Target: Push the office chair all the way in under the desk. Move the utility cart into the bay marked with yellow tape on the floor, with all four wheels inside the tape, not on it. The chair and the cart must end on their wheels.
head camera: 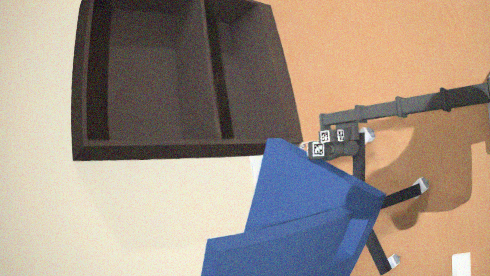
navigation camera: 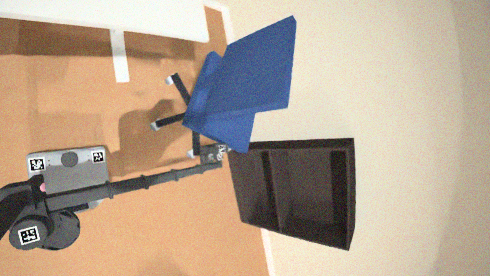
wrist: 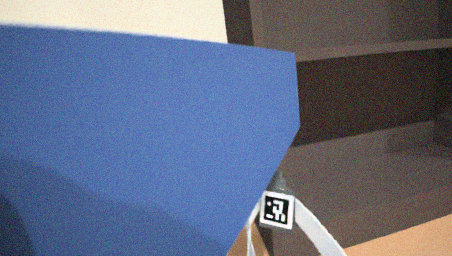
Note:
In view: my gripper [wrist: 243,177], a blue office chair [head camera: 302,210] and a dark brown bookcase [head camera: 125,105].
The blue office chair also shows in the navigation camera view [navigation camera: 254,75] and in the wrist view [wrist: 119,136]. The dark brown bookcase is seen too in the navigation camera view [navigation camera: 322,172] and in the wrist view [wrist: 364,161].

